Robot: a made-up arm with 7 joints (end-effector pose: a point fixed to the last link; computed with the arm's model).
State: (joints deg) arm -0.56 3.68 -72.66 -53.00 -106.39 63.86 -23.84
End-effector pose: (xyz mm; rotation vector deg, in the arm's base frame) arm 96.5 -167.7 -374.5 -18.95 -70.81 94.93
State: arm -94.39 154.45 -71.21 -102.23 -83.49 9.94 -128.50
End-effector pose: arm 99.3 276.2 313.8 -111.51 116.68 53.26
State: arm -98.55 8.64 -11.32 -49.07 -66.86 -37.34 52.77
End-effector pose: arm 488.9 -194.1 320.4 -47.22 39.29 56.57
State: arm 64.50 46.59 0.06 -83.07 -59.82 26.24 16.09
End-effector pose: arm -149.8 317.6 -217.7 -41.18 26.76 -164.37
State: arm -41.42 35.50 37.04 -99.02 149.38 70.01 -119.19
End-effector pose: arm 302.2 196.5 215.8 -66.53 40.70 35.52
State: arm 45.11 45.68 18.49 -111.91 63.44 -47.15 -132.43
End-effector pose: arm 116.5 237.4 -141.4 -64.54 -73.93 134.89
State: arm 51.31 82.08 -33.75 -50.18 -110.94 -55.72 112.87
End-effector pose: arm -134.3 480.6 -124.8 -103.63 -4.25 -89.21
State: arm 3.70 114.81 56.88 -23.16 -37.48 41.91 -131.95
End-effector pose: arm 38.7 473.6 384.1 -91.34 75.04 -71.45
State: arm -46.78 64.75 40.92 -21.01 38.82 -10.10 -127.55
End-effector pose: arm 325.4 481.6 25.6 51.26 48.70 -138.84
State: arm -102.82 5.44 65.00 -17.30 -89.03 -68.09 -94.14
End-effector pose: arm 582.1 -78.9 204.5 -103.86 -66.35 47.29
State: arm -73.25 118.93 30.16 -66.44 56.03 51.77 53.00
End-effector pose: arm -49.3 246.7 473.5 -120.87 113.42 19.01
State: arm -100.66 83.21 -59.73 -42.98 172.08 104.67 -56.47
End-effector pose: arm 379.6 256.5 343.3 22.05 96.33 81.12
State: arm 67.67 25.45 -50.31 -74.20 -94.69 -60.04 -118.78
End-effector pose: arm -276.2 -56.8 -287.3 -40.65 -1.94 18.44
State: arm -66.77 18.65 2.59 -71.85 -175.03 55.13 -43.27
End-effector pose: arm 426.9 -33.8 213.7 36.48 125.55 -31.58
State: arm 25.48 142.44 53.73 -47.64 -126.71 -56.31 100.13
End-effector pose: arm 264.8 156.7 499.2 13.10 73.54 -153.29
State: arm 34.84 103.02 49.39 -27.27 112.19 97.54 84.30
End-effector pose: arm 107.1 500.6 229.7 32.14 -64.97 34.51
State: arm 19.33 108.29 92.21 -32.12 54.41 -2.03 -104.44
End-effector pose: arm 42.5 479.3 364.4 83.34 71.36 -106.35
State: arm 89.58 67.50 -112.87 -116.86 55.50 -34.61 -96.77
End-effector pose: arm -317.3 -132.0 207.0 -69.87 -123.89 -99.31
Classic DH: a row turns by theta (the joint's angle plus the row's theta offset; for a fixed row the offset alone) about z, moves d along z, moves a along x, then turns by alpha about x. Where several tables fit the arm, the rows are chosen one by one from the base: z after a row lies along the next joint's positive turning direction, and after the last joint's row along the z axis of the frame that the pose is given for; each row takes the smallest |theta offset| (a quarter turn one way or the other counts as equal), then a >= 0, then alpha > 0; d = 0 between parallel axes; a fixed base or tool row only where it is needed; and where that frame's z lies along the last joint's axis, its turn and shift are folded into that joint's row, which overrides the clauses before.
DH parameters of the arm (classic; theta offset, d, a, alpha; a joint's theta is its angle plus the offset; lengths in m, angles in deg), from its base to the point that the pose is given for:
base (fixed): 0 0.0875 0.0015 -70
joint 1: 90 0.0022 0.0295 90
joint 2: 70 -0.0131 0.0104 -90
joint 3: -90 -0.2405 0.0029 -90
joint 4: 0 -0.0052 -0.0166 90
joint 5: 0 -0.3234 -0.0283 -90
joint 6: 0 -0.0091 -0.0104 90
joint 7: 7.02 -0.0042 -0.02 -54.28
tool (fixed): -126.16 0.0051 0 0

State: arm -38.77 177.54 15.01 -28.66 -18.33 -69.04 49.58
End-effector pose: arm -235.6 27.2 590.5 -62.22 -68.82 105.15
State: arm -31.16 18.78 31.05 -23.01 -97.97 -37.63 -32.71
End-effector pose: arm 371.3 256.6 -312.9 -4.80 -13.40 119.23
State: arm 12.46 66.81 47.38 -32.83 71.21 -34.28 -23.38
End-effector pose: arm 60.0 556.1 -89.7 128.88 -8.40 -73.95
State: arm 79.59 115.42 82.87 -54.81 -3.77 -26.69 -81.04
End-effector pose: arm 263.7 410.5 279.1 5.13 -109.96 77.57
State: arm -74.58 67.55 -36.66 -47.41 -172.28 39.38 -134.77
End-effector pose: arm 477.5 206.5 226.0 -69.88 67.27 82.50
